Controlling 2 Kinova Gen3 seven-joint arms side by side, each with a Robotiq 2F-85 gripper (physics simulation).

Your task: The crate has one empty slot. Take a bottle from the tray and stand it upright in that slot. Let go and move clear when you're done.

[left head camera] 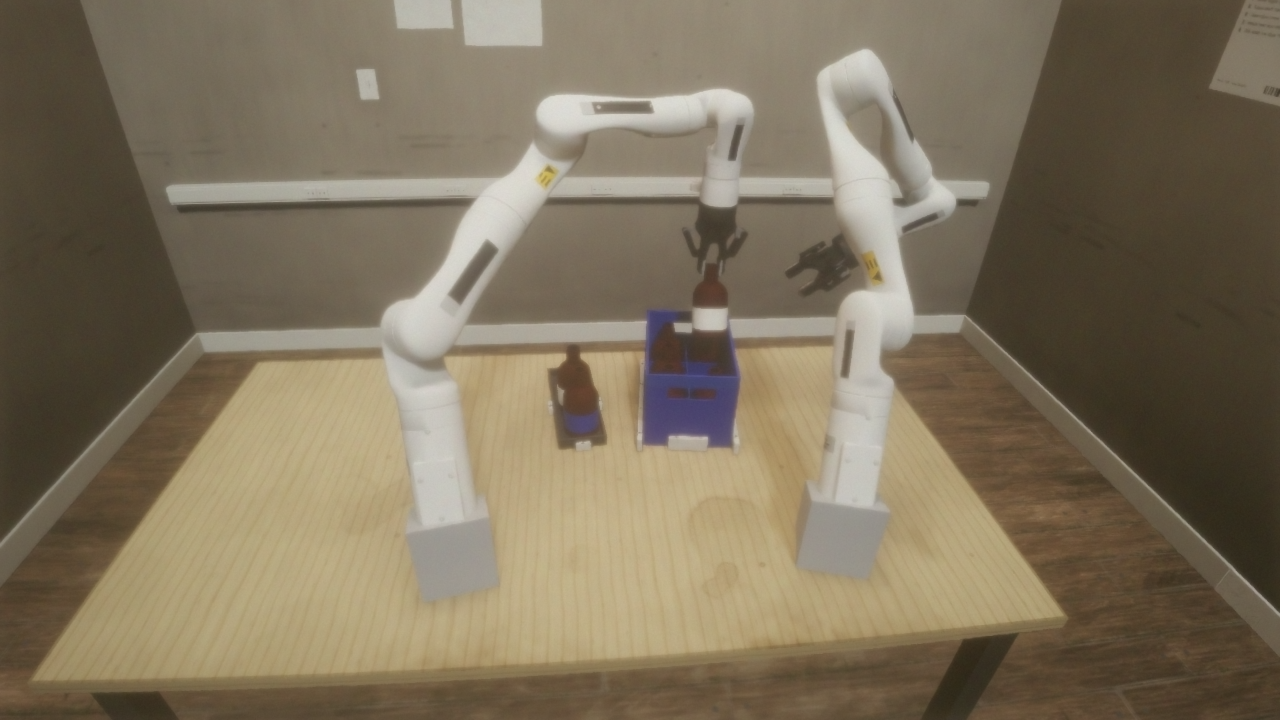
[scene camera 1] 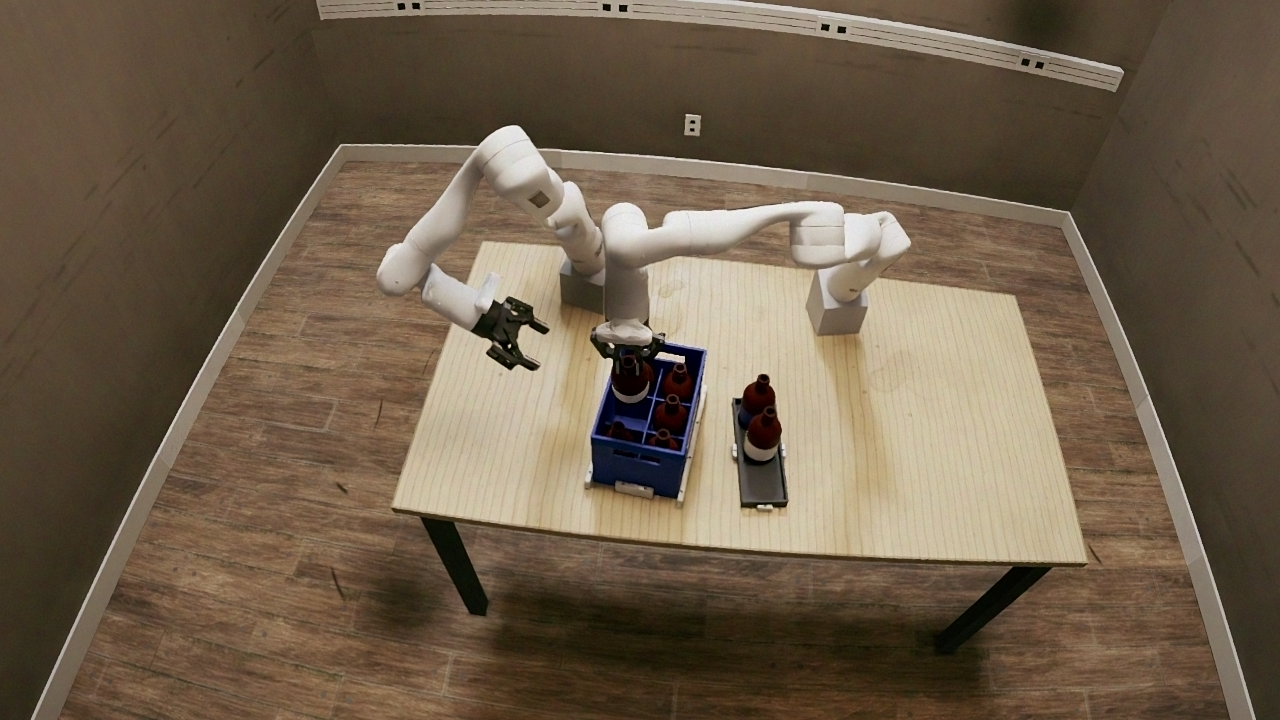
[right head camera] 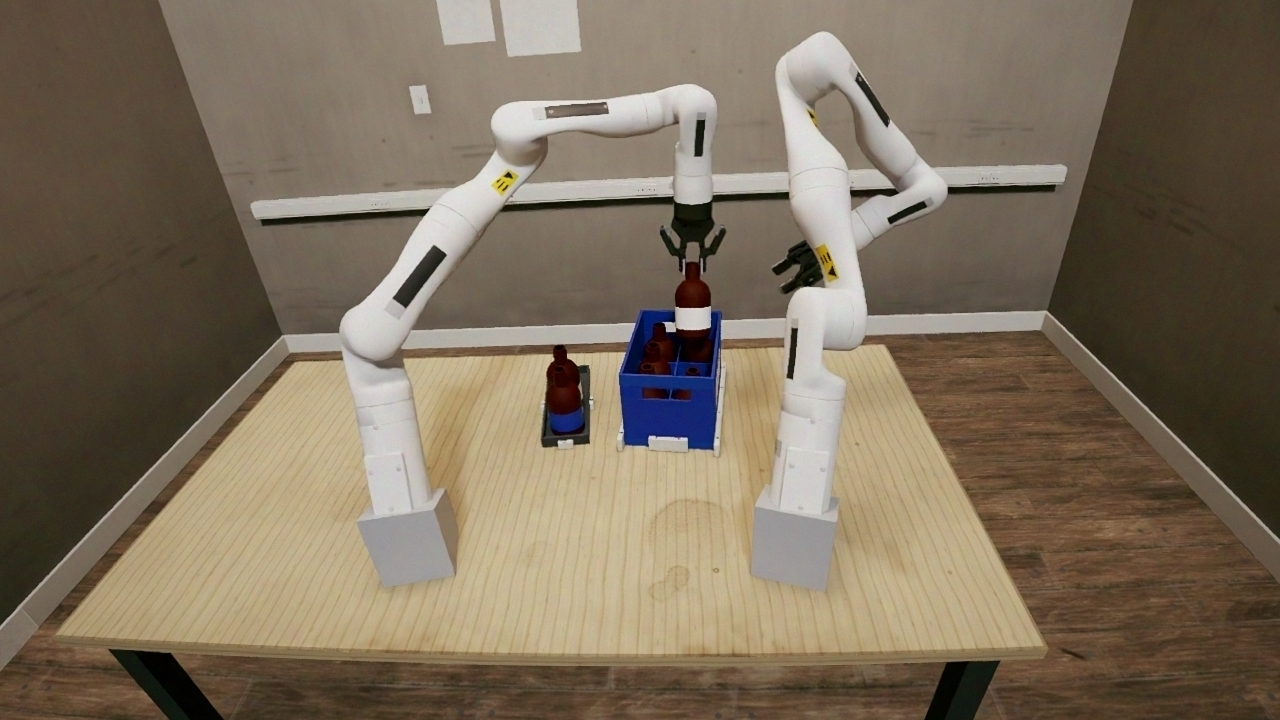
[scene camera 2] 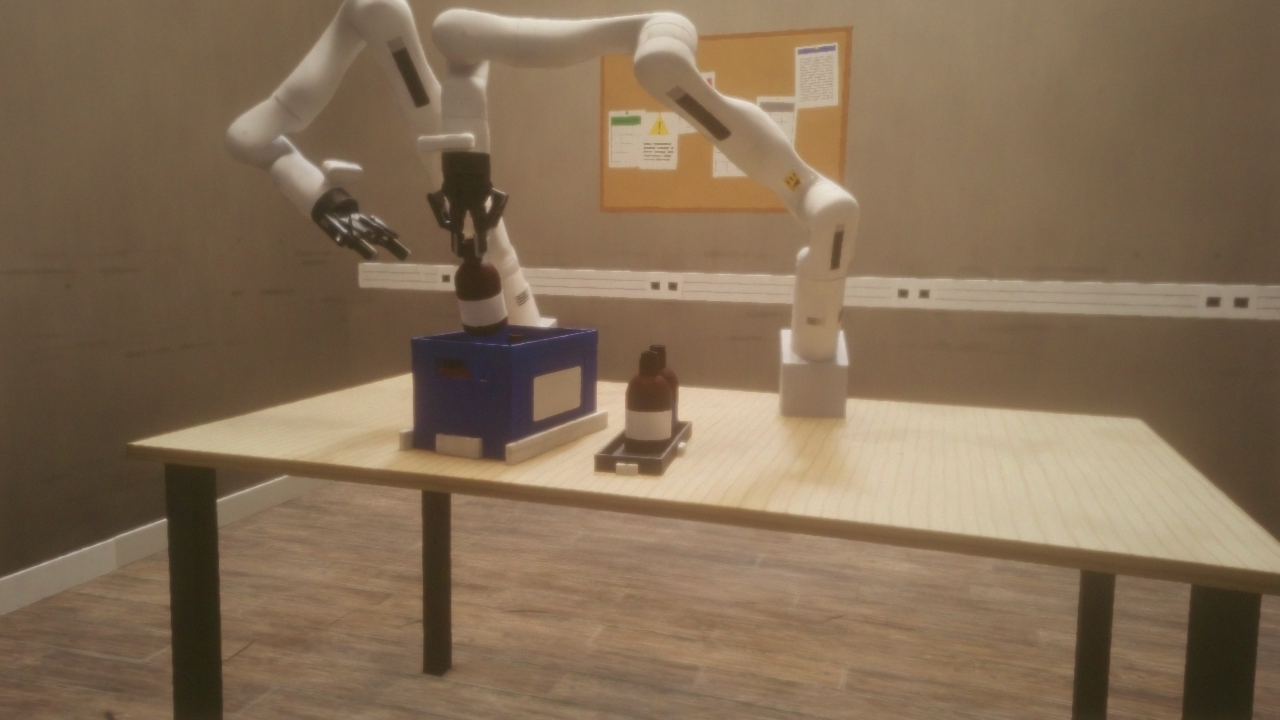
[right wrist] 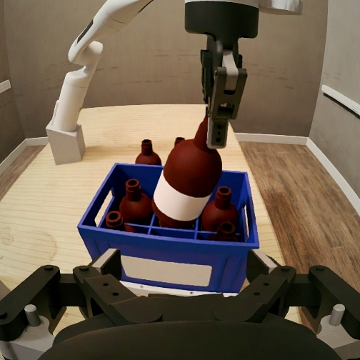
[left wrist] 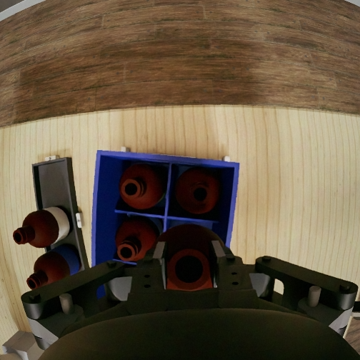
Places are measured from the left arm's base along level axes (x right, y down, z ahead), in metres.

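Pixels of known places: left gripper, fingertip midpoint: [left head camera: 710, 275] [scene camera 1: 628, 370] [right head camera: 692, 273] [scene camera 2: 469, 257]; right gripper, fingertip midpoint: [left head camera: 792, 284] [scene camera 1: 543, 349] [right head camera: 777, 281] [scene camera 2: 391, 257]; left arm's base, origin of the base link: [left head camera: 447, 512] [scene camera 1: 843, 284] [right head camera: 403, 503] [scene camera 2: 813, 346]; right arm's base, origin of the base link: [left head camera: 845, 495] [scene camera 1: 590, 257] [right head camera: 798, 502].
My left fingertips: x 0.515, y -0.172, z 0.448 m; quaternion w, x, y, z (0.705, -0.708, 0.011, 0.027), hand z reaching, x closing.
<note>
For each thing: its middle in the pictures, then the offset to it from my left fingertips. Level surfaces: height alone.
- blue crate, body centre: [scene camera 2: 510, 386] [scene camera 1: 649, 416] [right head camera: 675, 375] [left head camera: 687, 375] dx -0.046, dy +0.214, dz -0.052 m
- blue-labelled bottle, body centre: [scene camera 2: 656, 391] [left head camera: 581, 400] [right head camera: 563, 400] [scene camera 1: 758, 399] dx -0.283, dy +0.219, dz -0.112 m
- black tray, body centre: [scene camera 2: 647, 444] [scene camera 1: 759, 450] [left head camera: 575, 404] [right head camera: 567, 403] dx -0.291, dy +0.289, dz -0.025 m
- wooden table, its level: dy +0.302 m
My left gripper [left head camera: 712, 268] [right head camera: 691, 266] [scene camera 2: 468, 248] [left wrist: 188, 253] is shut on the neck of a brown, white-labelled bottle [left head camera: 709, 318] [right head camera: 692, 317] [scene camera 1: 631, 392] [scene camera 2: 481, 308] [right wrist: 182, 200]. The bottle hangs about upright over the blue crate [left head camera: 691, 411] [right head camera: 669, 419] [scene camera 1: 640, 472] [left wrist: 96, 200], its base near rim height. An open slot shows partly below it in scene camera 1, in the middle of the left column; bottles stand in other slots. Another white-labelled bottle [scene camera 1: 762, 438] [left wrist: 44, 227] and a blue-labelled bottle [scene camera 1: 757, 394] [left wrist: 55, 265] stand on the black tray [scene camera 1: 763, 488] [left wrist: 52, 180]. My right gripper [left head camera: 795, 280] [scene camera 1: 539, 347] [scene camera 2: 388, 254] is open and empty.
In the left head view, the right gripper hangs to the right of the crate, above table height. The tray stands to the crate's left there. White strips edge the crate's base on the wooden table [left head camera: 572, 537] [scene camera 1: 939, 447]. Crate walls and neighbouring bottles surround the open slot.
</note>
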